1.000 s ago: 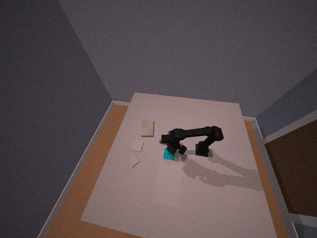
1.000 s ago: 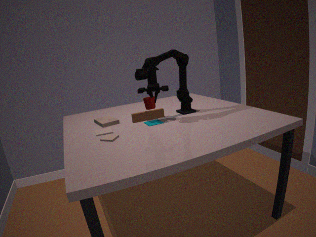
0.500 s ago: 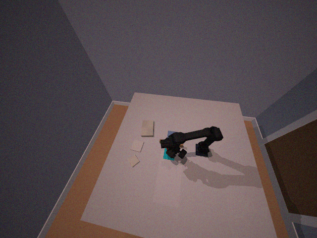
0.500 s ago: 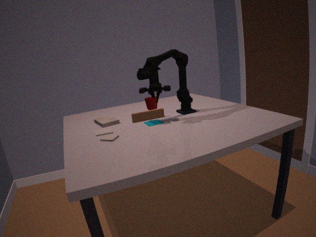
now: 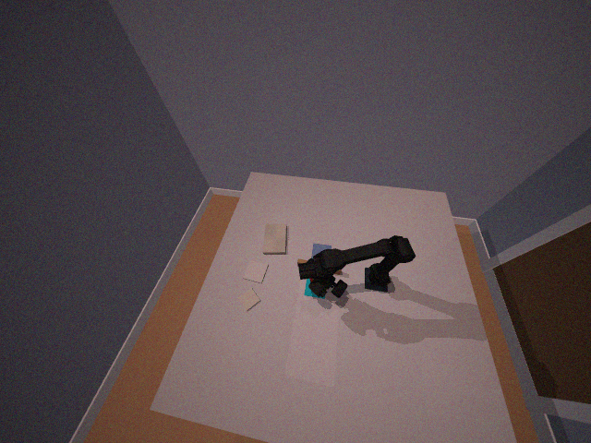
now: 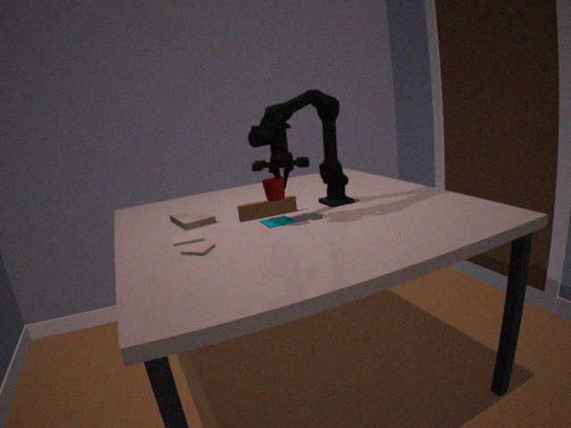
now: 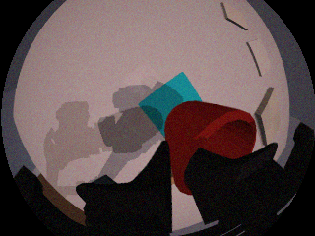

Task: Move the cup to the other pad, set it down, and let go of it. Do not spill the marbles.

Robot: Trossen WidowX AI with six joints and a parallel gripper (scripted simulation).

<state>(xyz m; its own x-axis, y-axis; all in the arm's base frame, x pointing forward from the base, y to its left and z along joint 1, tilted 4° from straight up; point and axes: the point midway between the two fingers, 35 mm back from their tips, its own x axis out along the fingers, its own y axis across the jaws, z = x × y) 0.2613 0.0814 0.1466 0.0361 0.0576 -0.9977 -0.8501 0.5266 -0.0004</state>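
My gripper tip is 30 mm short of the teal pad, 10 mm to the left of it and 120 mm above it. The rest, counted from my gripper tip: wooden bar 20 mm ahead, 110 mm to the right, 90 mm below; then pale blue pad 10 mm ahead, 200 mm to the right, 120 mm below; then red cup 30 mm ahead, 20 mm to the right.
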